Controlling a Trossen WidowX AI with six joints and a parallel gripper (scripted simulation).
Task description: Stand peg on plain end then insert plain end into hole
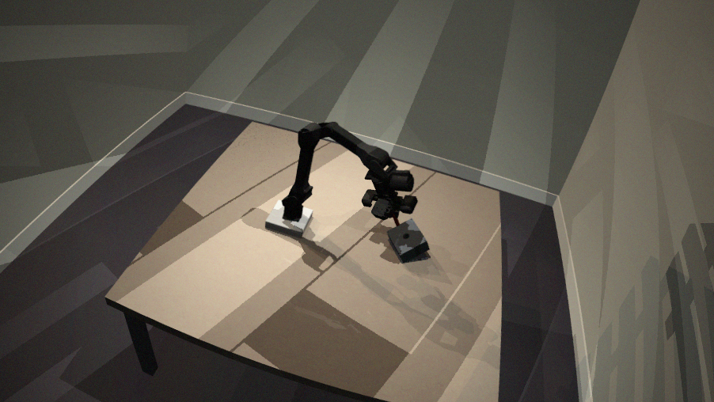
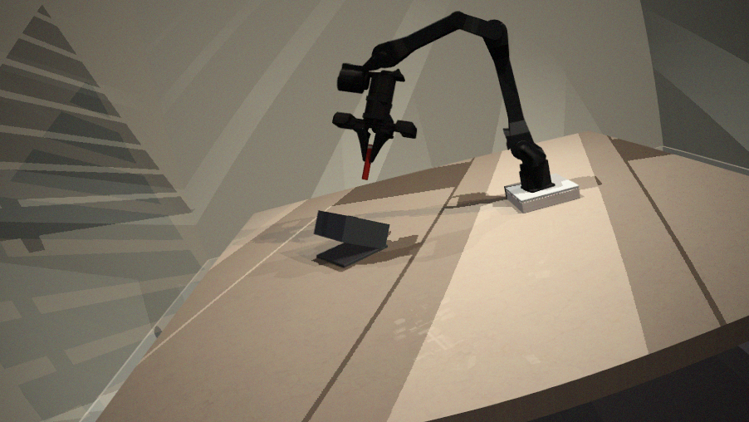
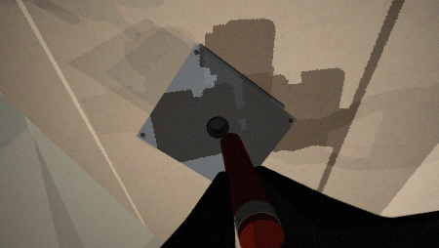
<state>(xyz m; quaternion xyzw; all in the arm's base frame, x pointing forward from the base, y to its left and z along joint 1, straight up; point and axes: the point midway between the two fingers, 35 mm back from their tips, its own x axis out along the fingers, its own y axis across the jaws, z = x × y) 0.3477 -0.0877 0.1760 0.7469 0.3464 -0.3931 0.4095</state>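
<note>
The sloped panel is 13 cm below my gripper tip, 8 cm ahead of it and 4 cm to the left of it. From my gripper tip the other things lie so: red peg: 1 cm behind, 1 cm above; then dark flat foot: 18 cm below, 9 cm ahead, 5 cm to the left.
</note>
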